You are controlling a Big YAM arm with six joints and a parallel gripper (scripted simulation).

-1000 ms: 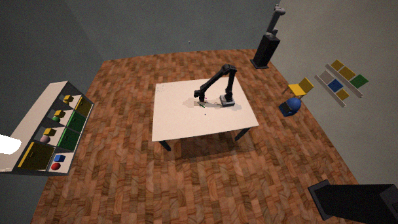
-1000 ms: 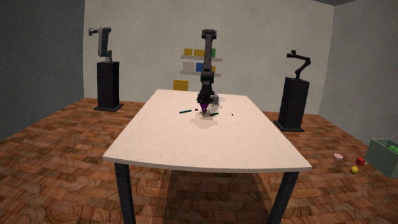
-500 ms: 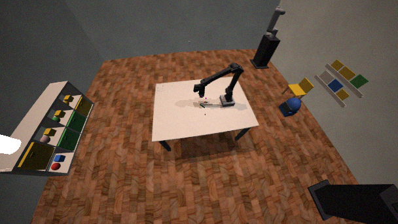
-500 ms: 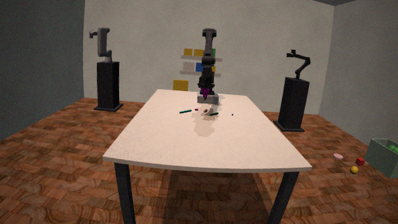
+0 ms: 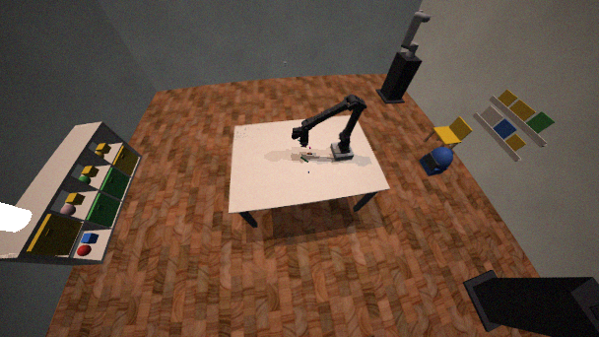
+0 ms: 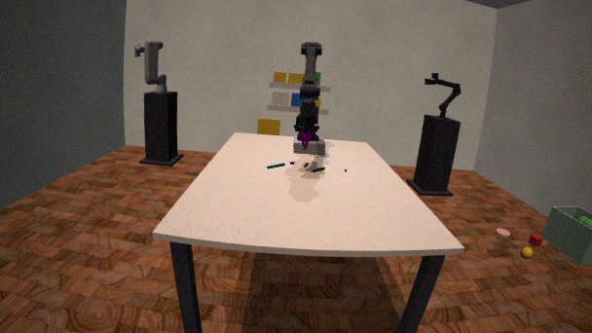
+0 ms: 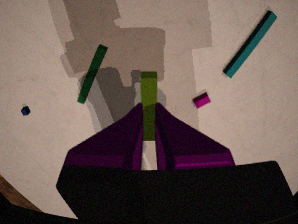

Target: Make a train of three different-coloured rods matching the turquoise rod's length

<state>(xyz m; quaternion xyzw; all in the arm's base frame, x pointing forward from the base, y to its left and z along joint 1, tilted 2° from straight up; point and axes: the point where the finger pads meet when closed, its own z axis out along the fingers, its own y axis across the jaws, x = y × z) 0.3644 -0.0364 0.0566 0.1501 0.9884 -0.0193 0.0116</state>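
The orange rod is 11 cm below my hand, 5 cm behind it and 2 cm to the left of it. From my hand the other things lie so: magenta rod: 11 cm below, 7 cm behind, 5 cm to the right; lime rod: 1 cm below; green rod: 11 cm below, 7 cm to the left.
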